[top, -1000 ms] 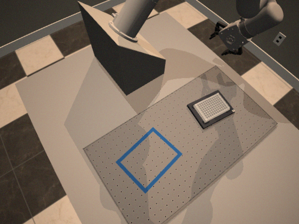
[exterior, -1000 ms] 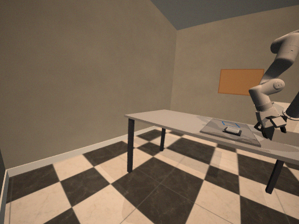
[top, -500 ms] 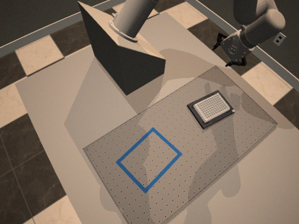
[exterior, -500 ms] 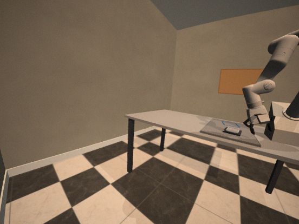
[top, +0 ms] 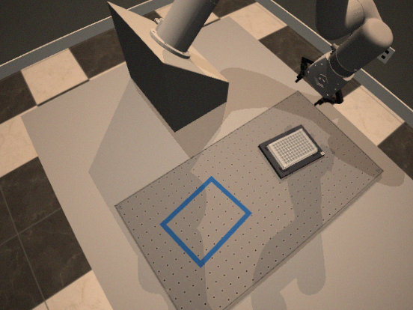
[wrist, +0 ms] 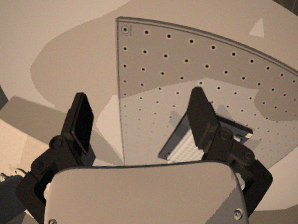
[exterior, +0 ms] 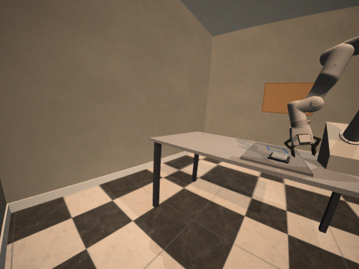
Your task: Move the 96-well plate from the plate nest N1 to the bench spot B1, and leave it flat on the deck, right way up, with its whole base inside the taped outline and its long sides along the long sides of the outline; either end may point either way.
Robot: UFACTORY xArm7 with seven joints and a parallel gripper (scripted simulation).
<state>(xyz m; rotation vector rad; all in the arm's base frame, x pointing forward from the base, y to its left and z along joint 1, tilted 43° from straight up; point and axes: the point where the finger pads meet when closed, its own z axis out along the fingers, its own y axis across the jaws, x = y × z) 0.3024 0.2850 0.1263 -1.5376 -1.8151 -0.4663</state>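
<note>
Now: the white 96-well plate 100 mm ahead of my hand, 150 mm to the right of it and 70 mm below it. Round my hand: plate nest 100 mm ahead, 150 mm to the right, 80 mm below.
</note>
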